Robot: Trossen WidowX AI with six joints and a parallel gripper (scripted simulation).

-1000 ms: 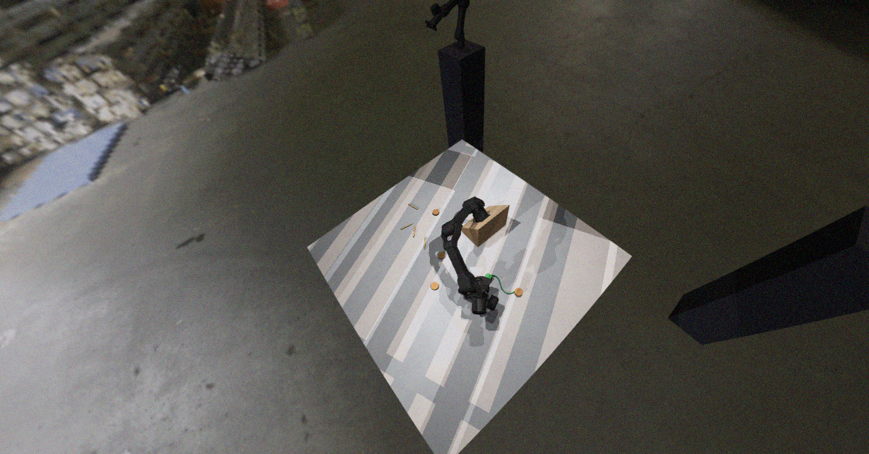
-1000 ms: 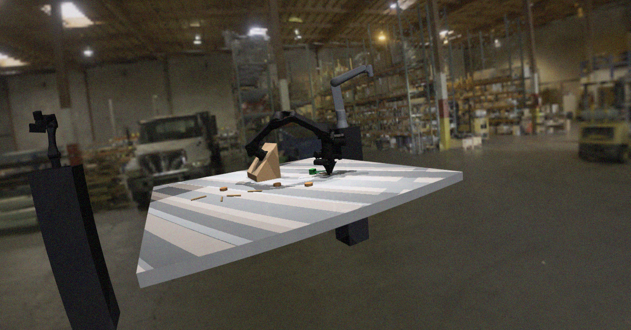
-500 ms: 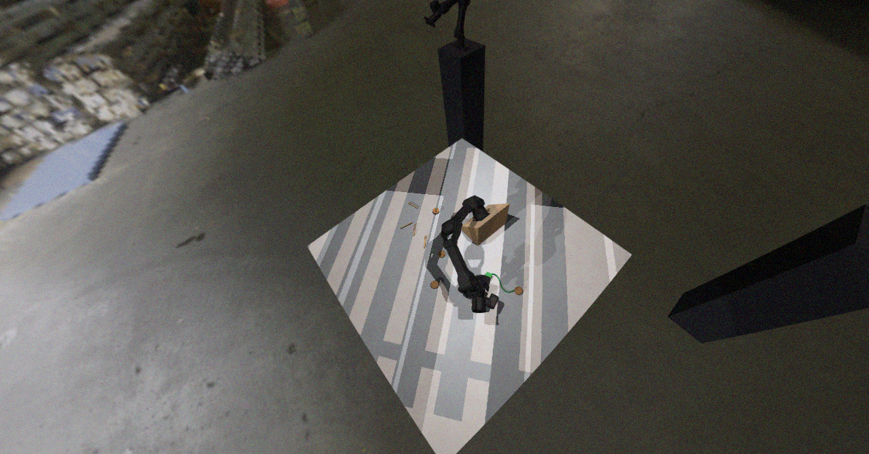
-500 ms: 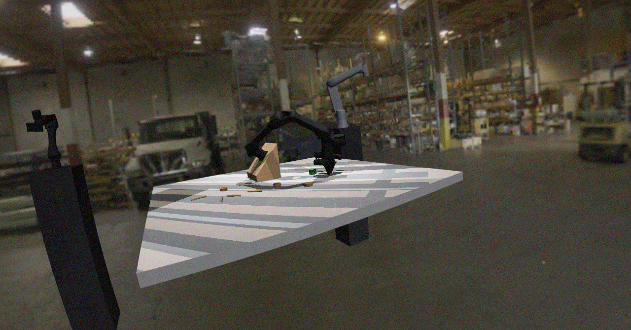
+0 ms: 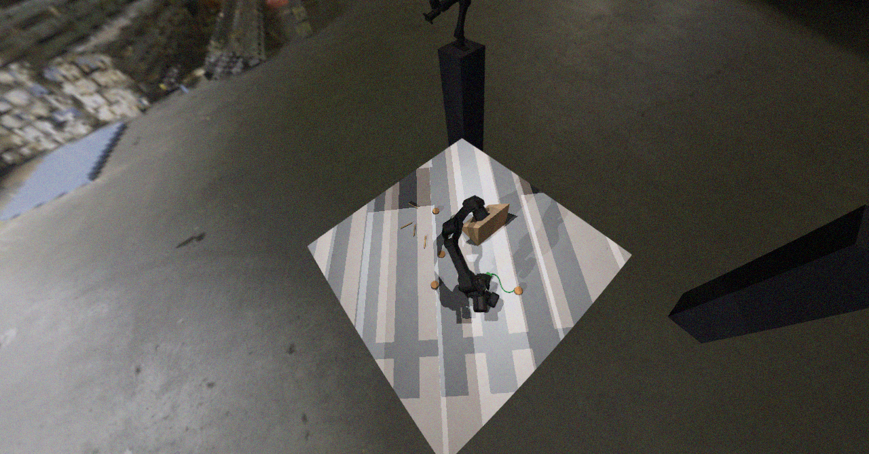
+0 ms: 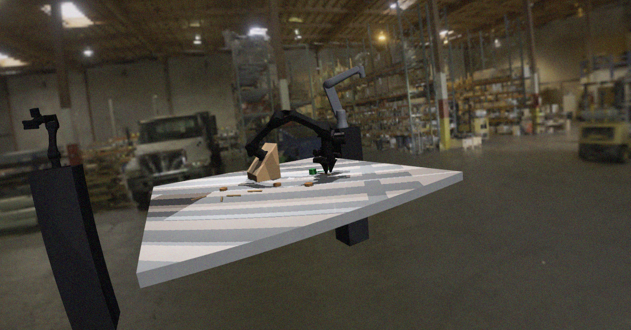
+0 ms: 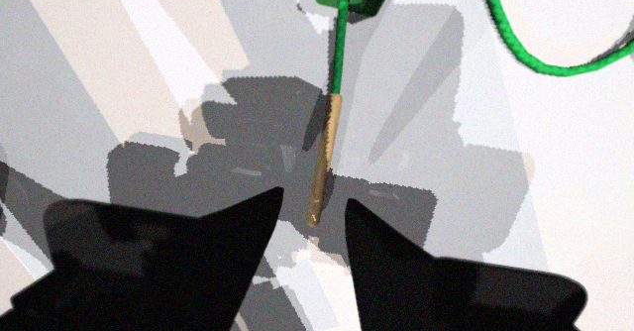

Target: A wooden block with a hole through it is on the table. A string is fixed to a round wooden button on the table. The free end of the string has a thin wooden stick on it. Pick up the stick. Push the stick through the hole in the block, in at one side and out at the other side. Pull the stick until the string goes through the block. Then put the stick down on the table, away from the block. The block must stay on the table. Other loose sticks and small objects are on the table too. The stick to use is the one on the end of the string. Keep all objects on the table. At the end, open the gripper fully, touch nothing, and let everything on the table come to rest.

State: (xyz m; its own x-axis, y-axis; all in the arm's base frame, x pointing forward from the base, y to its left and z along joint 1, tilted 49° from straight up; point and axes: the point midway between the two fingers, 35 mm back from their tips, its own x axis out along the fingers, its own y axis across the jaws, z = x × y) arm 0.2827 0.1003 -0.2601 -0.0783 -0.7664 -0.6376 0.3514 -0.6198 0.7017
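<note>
My gripper tip is now 30 mm past the thin wooden stick and 10 mm to the left of it. From my gripper tip the other things lie so: round wooden button: 170 mm behind, 110 mm to the left; green cube: 110 mm behind, 40 mm to the right, 10 mm above.
</note>
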